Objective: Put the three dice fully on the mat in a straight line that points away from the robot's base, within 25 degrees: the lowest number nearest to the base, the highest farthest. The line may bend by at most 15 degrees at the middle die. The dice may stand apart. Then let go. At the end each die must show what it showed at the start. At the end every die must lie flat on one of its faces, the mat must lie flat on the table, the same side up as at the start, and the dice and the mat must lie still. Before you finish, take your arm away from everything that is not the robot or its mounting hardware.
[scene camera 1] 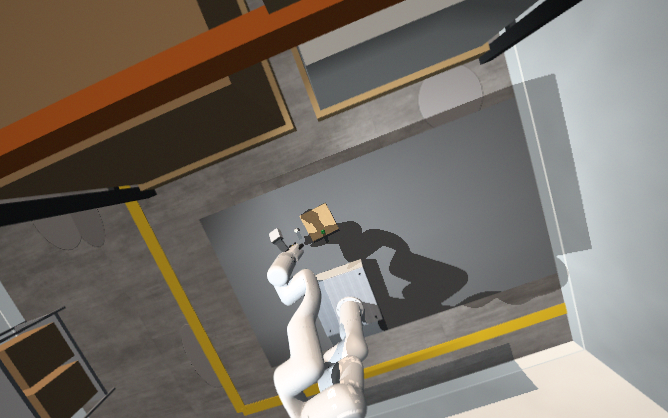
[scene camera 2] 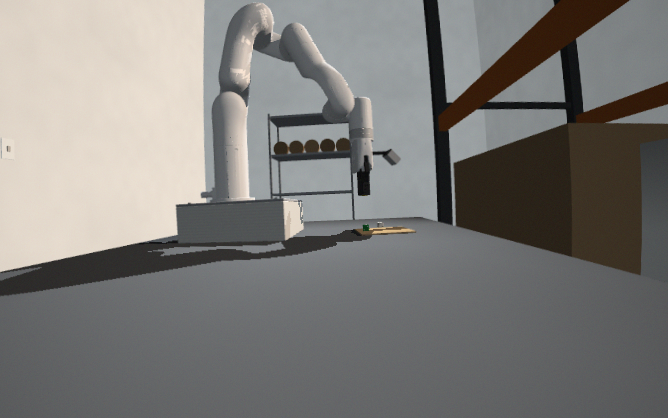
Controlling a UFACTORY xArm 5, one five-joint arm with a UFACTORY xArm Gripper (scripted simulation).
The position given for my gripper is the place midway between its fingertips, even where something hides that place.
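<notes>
My gripper (scene camera 2: pixel 364 195) is visible, as is a tan mat (scene camera 1: pixel 319 218).
</notes>
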